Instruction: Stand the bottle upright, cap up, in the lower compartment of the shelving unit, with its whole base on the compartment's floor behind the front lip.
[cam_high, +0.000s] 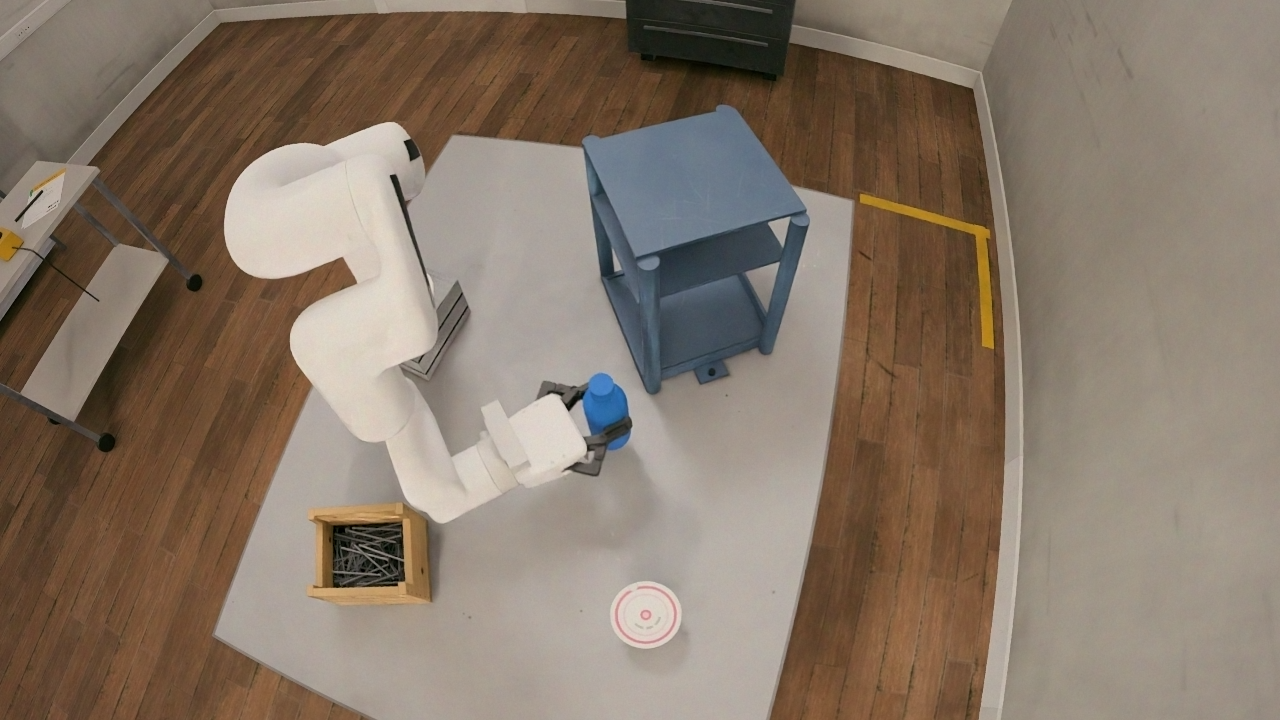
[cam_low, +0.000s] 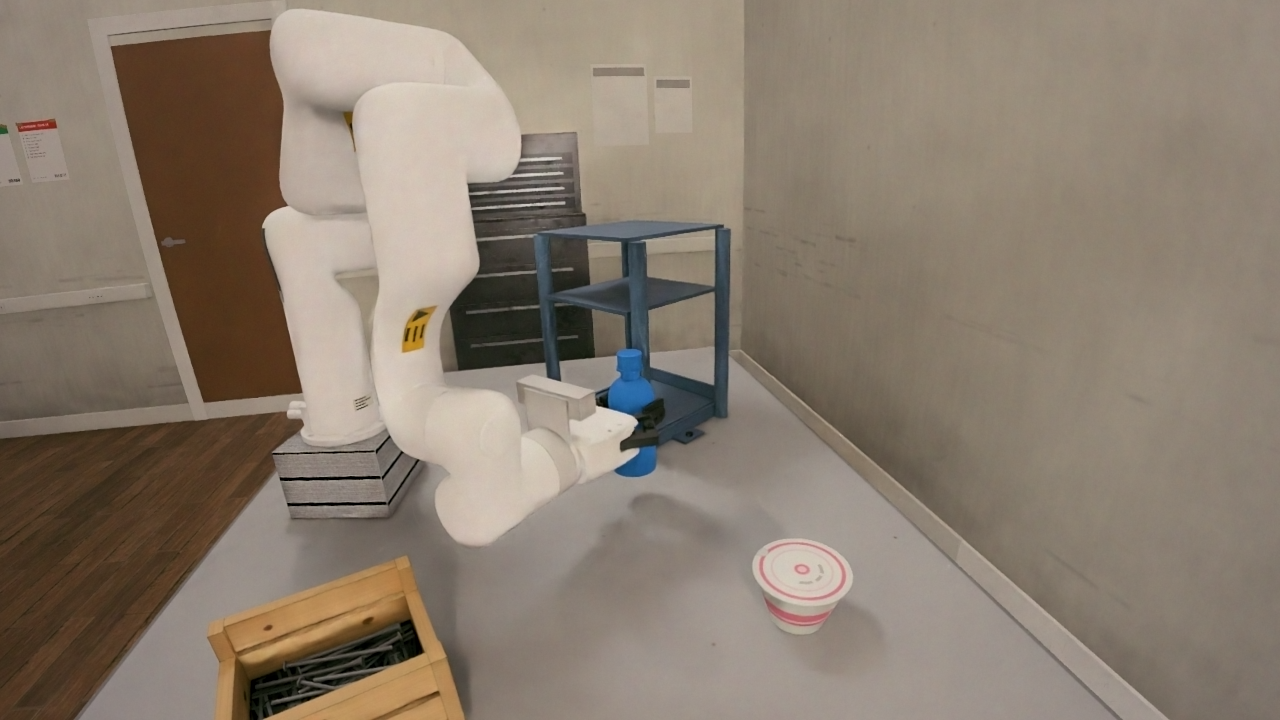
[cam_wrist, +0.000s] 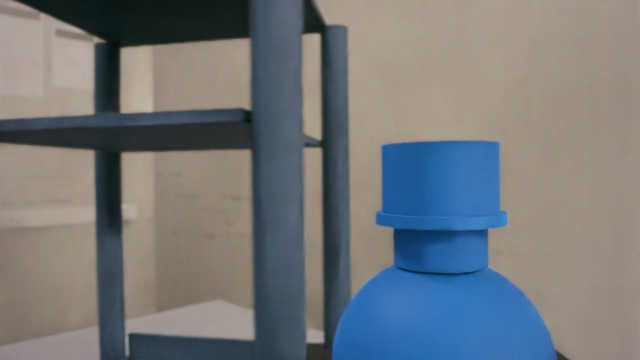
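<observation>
Now: hand 26 cm to the right of the blue shelving unit and 3 cm below it. The rest, counted from my hand: blue bottle: 2 cm above.
</observation>
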